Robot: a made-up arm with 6 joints.
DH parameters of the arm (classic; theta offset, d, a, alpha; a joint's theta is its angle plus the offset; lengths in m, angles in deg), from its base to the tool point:
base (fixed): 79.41 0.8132 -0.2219 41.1
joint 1: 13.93 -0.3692 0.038 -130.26
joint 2: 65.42 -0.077 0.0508 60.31
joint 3: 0 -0.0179 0.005 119.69
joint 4: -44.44 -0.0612 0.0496 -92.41
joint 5: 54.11 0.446 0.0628 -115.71
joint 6: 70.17 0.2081 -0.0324 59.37
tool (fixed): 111.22 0.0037 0 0
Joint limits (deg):
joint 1: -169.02..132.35
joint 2: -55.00..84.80
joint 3: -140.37..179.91
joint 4: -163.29..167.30
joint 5: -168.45..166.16
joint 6: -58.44..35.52
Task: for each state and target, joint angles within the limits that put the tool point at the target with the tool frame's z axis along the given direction. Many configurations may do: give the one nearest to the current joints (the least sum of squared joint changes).
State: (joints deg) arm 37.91 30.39 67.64 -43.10 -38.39 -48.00
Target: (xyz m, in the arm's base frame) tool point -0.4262 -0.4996 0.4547 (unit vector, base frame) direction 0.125 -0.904 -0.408
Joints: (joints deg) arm 26.08 -3.36 96.94 -28.44 -109.79 -35.16
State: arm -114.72 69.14 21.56 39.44 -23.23 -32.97
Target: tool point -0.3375 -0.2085 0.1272 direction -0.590 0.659 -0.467
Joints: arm -107.14 84.80 -11.02 53.49 -14.88 -4.51
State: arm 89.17 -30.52 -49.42 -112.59 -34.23 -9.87
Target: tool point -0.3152 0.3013 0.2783 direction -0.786 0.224 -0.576
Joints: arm 60.69 6.91 -69.18 -113.14 -19.33 -6.96
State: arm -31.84 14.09 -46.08 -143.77 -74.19 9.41
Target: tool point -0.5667 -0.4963 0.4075 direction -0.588 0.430 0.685
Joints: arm -27.78 31.53 -50.58 -135.21 -75.58 31.67
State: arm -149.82 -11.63 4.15 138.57 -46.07 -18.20
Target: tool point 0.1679 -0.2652 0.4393 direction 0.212 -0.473 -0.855
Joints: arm -131.92 5.88 35.74 111.73 -87.28 7.20
